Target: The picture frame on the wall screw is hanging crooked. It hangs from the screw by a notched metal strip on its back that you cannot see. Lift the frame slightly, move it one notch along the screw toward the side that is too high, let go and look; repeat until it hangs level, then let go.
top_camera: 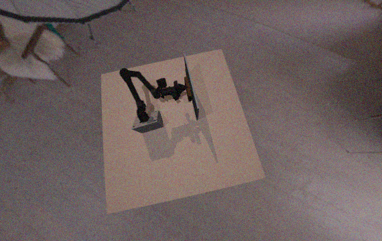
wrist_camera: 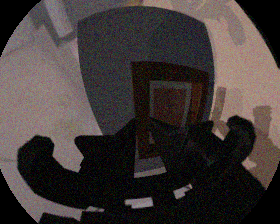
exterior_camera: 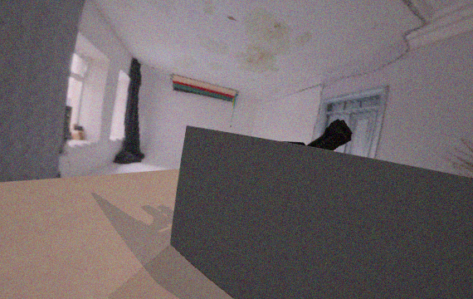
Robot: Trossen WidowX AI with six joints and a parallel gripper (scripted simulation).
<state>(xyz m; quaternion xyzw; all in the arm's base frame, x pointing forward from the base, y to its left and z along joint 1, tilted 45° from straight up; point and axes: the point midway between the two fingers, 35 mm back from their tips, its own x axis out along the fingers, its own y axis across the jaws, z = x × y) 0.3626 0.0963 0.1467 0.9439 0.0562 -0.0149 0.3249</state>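
Now: gripper tip 5 cm above the picture frame, 1 cm to the right of it and 1 cm short of it. From my gripper tip the other things lie so: wall panel: 6 cm below, 2 cm ahead, 1 cm to the left.
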